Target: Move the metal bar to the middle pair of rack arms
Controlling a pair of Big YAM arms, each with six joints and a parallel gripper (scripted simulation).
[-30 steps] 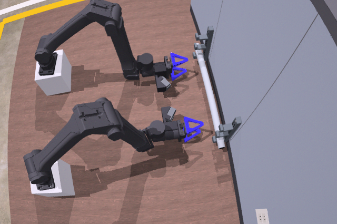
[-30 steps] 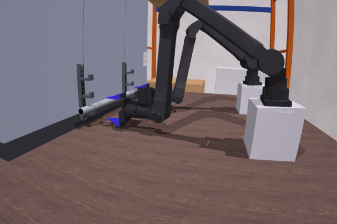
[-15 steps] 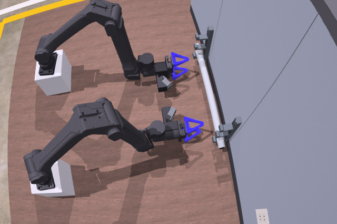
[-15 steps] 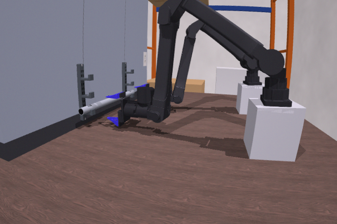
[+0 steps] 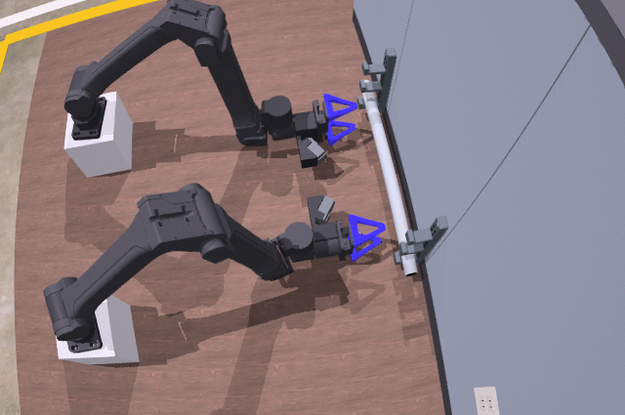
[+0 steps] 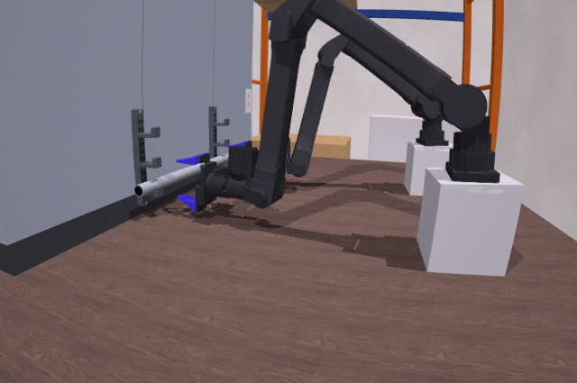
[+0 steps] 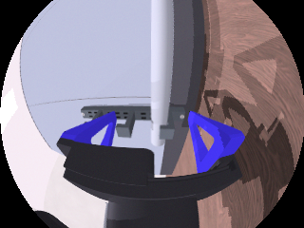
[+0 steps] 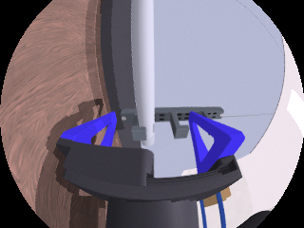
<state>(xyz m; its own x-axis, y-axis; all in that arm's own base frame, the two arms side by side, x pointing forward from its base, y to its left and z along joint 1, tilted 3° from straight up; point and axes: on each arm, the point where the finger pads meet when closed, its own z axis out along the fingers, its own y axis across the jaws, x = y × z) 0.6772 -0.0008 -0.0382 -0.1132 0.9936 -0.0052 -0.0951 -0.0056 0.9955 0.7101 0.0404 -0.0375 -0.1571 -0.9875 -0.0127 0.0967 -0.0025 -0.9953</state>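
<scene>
Now: left hand 15 cm to the left of the metal bar, 6 cm short of it and 1 cm above it. Round my left hand: grey wall panel (36 cm above, 26 cm ahead, 17 cm to the right).
My right hand is 50 mm short of the metal bar, 150 mm to the right of it and 10 mm above it. The rest, counted from my right hand: grey wall panel (240 mm ahead, 130 mm to the left, 360 mm above).
</scene>
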